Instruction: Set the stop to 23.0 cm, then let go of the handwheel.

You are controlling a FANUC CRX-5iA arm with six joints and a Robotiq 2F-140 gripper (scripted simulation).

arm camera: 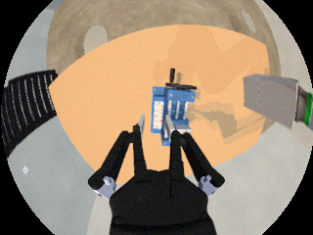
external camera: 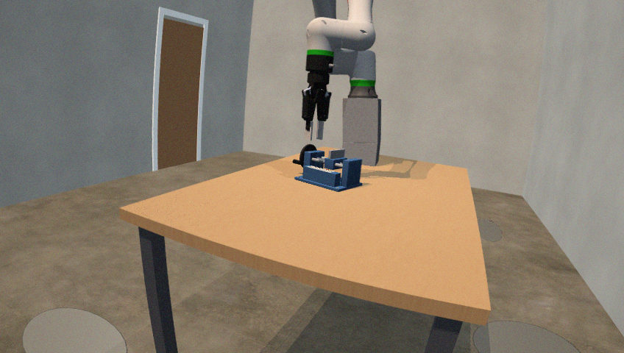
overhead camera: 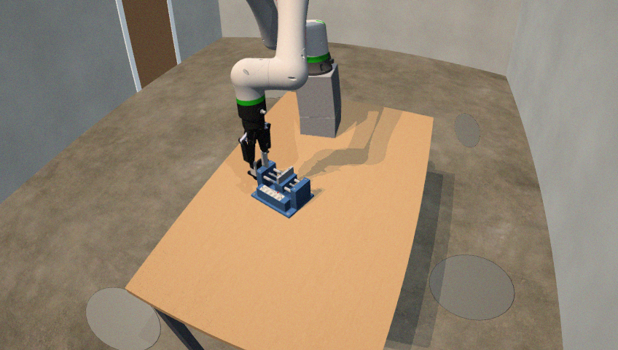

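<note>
Right now the black handwheel is 8 cm behind my hand, 7 cm to the right of it and 13 cm below it. Round my hand: grey stop plate: 5 cm behind, 7 cm to the left, 10 cm below.
</note>
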